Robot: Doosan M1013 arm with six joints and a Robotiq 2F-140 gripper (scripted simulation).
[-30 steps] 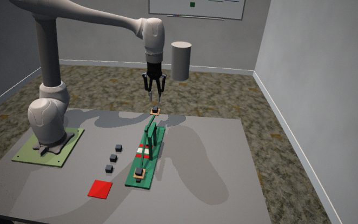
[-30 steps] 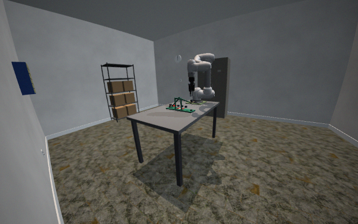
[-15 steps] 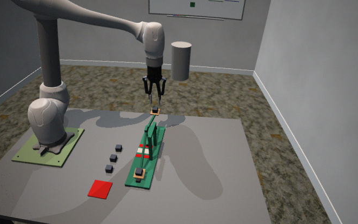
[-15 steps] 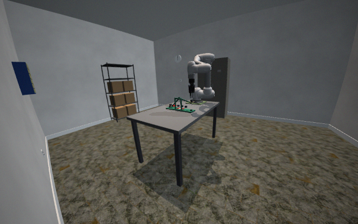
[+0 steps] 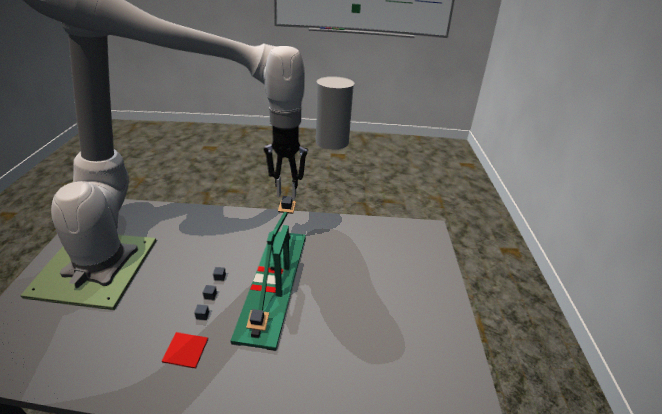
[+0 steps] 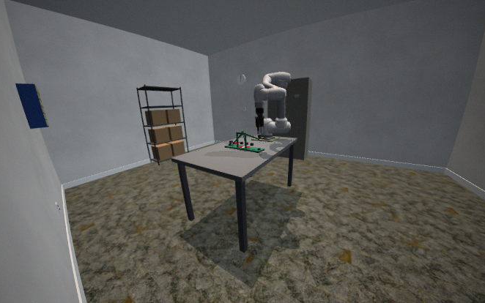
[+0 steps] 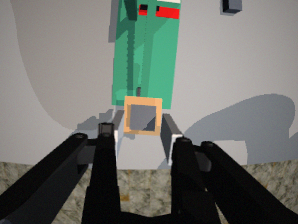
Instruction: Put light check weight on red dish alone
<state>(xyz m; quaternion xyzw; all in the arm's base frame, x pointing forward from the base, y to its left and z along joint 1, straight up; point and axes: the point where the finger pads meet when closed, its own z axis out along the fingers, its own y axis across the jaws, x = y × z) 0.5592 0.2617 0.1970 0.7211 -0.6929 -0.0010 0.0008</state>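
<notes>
My gripper is now 60 mm above the dark weight. From my hand the other things lie so: green rocker balance 200 mm to the right, 120 mm below, 10 mm ahead; red dish 490 mm to the right, 210 mm below, 150 mm behind.
</notes>
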